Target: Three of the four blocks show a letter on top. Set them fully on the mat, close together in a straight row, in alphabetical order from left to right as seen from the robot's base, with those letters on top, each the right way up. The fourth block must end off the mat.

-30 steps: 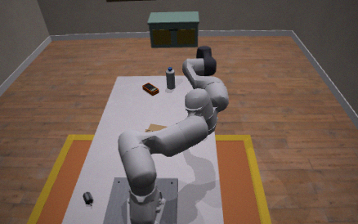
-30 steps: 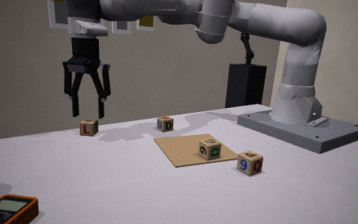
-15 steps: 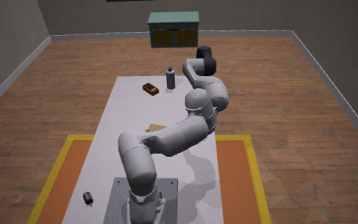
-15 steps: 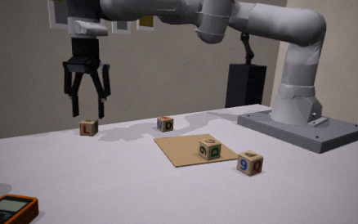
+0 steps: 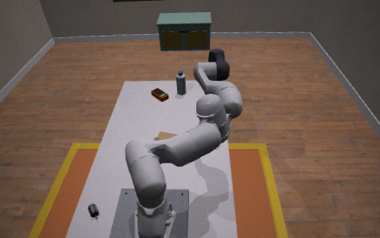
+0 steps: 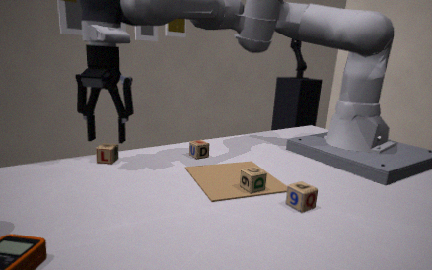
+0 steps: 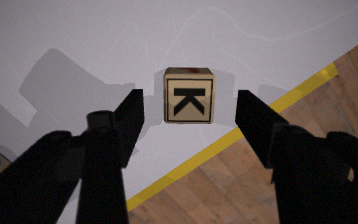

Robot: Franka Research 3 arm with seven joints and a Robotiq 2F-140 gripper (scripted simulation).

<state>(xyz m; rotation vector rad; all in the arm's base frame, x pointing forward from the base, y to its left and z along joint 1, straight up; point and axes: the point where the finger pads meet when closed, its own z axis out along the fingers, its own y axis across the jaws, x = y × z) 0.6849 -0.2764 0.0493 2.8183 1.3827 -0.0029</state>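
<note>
Now: the tan mat 26 cm to the left of my hand, 24 cm behind it and 8 cm below it. From my hand the other things lie so: small dark object (68 cm behind, 57 cm to the left, 7 cm below); block (25 cm behind, 7 cm to the left, 6 cm below); grey can (29 cm ahead, 23 cm to the left).
</note>
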